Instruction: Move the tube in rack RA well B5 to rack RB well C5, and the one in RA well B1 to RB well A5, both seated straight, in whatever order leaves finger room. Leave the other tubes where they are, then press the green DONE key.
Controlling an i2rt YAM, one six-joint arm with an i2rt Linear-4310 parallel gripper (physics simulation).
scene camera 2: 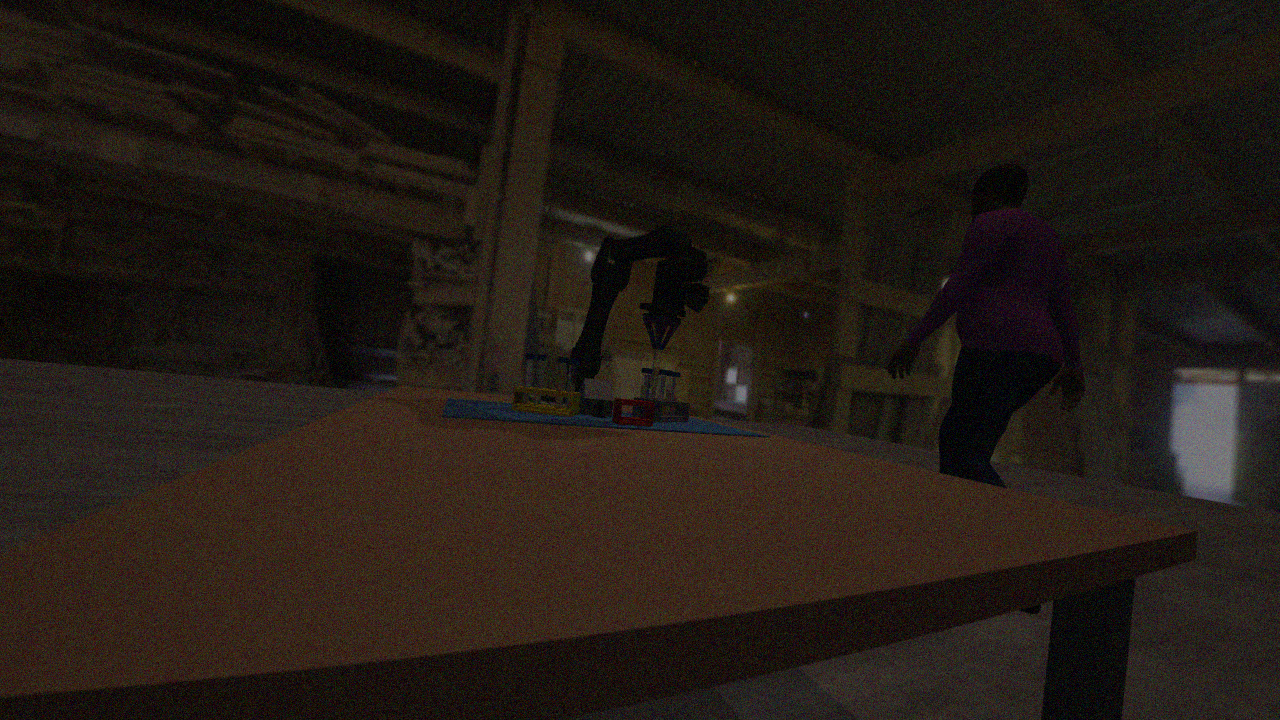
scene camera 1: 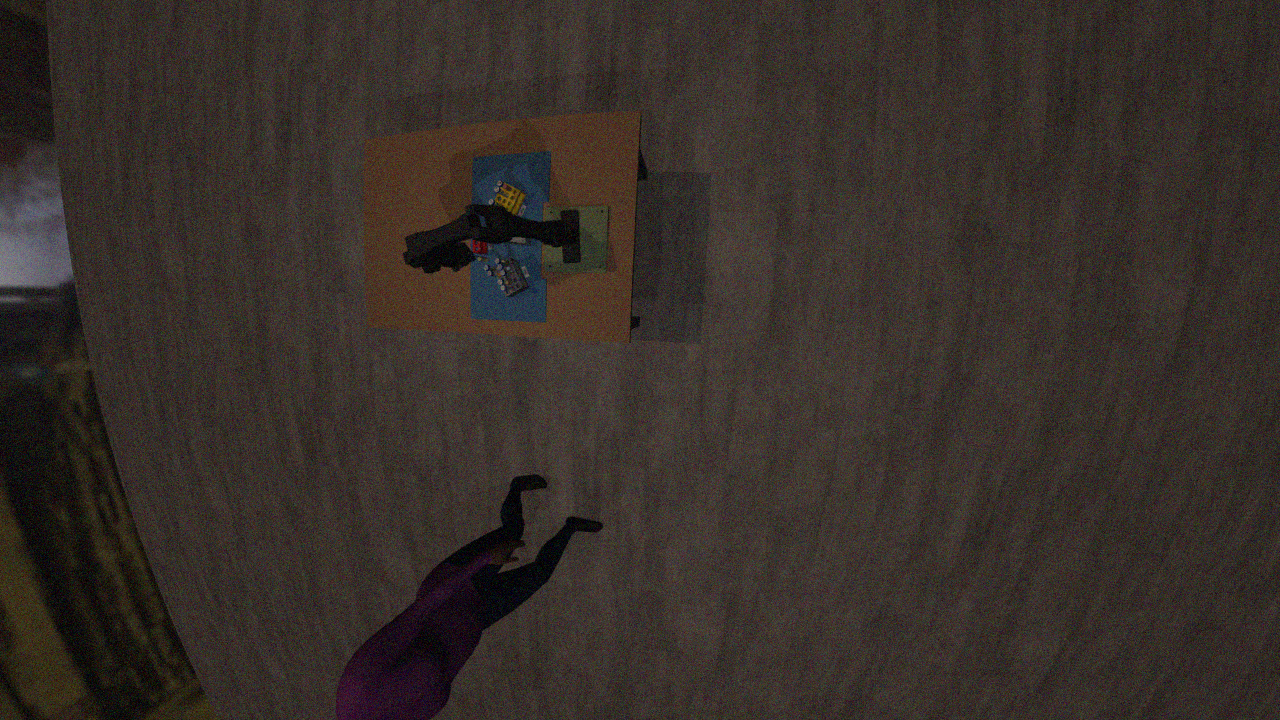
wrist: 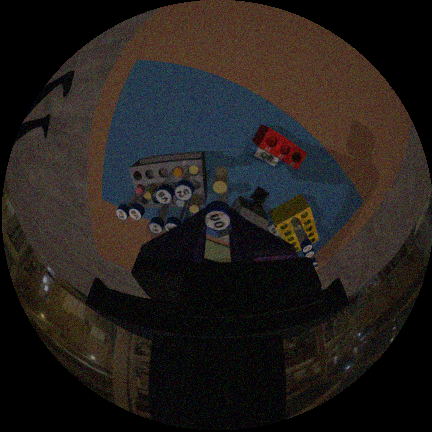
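Seen in the pictures: gripper, between the fingertips: (scene camera 2: pixel 657 349) (scene camera 1: pixel 473 257) (wrist: pixel 217 214); arm's base, origin of its link: (scene camera 1: pixel 571 236).
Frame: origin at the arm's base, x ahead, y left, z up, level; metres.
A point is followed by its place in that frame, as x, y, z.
My gripper (scene camera 2: pixel 658 347) {0.320, 0.076, 0.165} (wrist: pixel 217 214) {0.320, 0.076, 0.165} is shut on a blue-capped tube (scene camera 2: pixel 656 361) {0.330, 0.071, 0.135} (wrist: pixel 220 187) {0.332, 0.078, 0.139}. Its white cap top reads about "U0", and its yellowish lower body hangs below the fingers in the wrist view. It is raised above the mat, beside the grey rack (scene camera 1: pixel 512 277) (scene camera 2: pixel 673 411) (wrist: pixel 170 159) in the wrist view. That rack holds several blue-capped tubes, two of them at the front (wrist: pixel 183 192) {0.302, 0.110, 0.120} (wrist: pixel 163 195) {0.289, 0.131, 0.120}, and several coloured uncapped wells or tubes. A yellow rack (scene camera 1: pixel 510 197) (scene camera 2: pixel 546 402) (wrist: pixel 290 205) also holds blue-capped tubes. I cannot read rack or well labels. The green DONE key cannot be made out.
A small red rack (scene camera 1: pixel 479 247) {0.375, 0.017, 0.044} (scene camera 2: pixel 633 411) (wrist: pixel 280 144) {0.392, 0.006, 0.045} with a white label stands on the blue mat (scene camera 1: pixel 505 308) {0.303, 0.265, -0.005} (wrist: pixel 165 110) {0.371, 0.195, -0.005}. A dark grey box (wrist: pixel 250 212) {0.254, -0.017, 0.036} with a black part lies between the gripper and the yellow rack. A person (scene camera 1: pixel 420 617) (scene camera 2: pixel 1011 313) is beyond the table.
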